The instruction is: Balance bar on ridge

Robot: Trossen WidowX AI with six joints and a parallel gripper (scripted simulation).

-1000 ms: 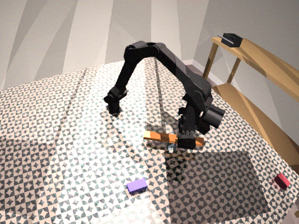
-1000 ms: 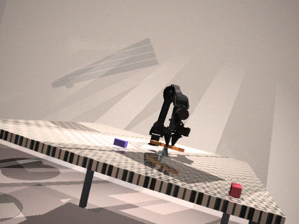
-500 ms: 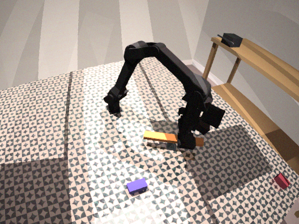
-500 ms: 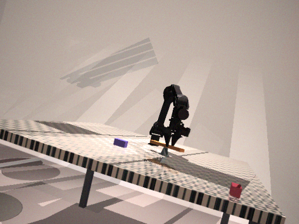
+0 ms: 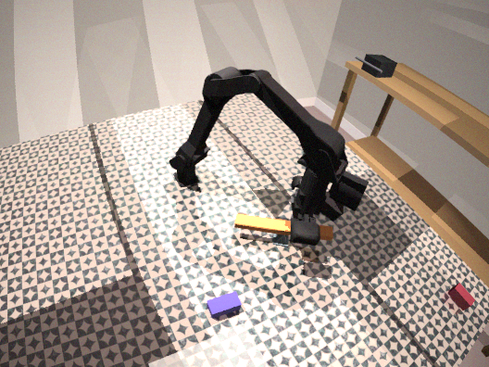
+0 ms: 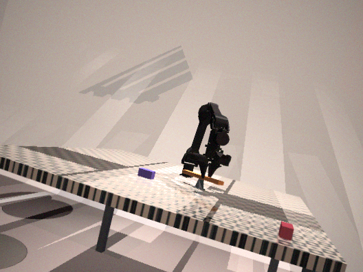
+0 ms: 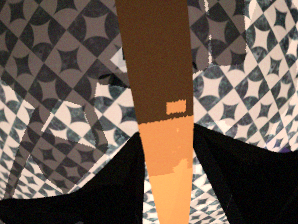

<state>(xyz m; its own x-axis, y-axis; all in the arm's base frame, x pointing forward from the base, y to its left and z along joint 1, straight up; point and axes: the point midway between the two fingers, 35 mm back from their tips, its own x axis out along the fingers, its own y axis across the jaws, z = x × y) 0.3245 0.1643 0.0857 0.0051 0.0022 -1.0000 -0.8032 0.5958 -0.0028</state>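
Right now my gripper tip is 20 mm past the orange bar and 20 mm to the left of it. From my gripper tip the other things lie so: red block (420 mm ahead, 340 mm to the left, 30 mm below); then purple block (90 mm ahead, 240 mm to the right, 30 mm below).
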